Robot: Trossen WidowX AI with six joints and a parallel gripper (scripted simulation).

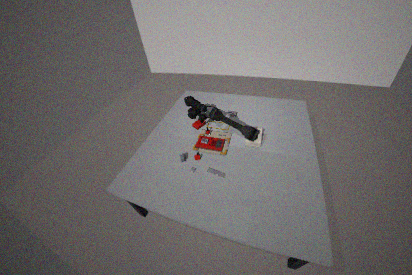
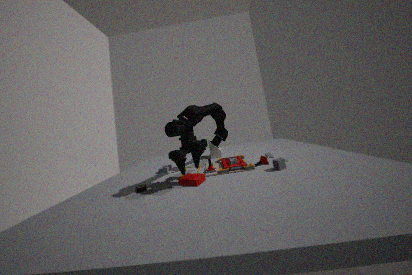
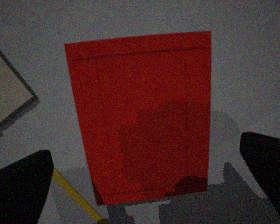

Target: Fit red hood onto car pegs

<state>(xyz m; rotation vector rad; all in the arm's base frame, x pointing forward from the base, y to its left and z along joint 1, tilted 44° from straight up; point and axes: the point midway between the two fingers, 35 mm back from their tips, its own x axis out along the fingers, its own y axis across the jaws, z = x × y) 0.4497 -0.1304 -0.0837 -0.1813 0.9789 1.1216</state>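
The red hood lies 30 mm below my gripper tip. From my gripper tip the other things lie so: jig: 150 mm behind, 190 mm to the left, 30 mm below.
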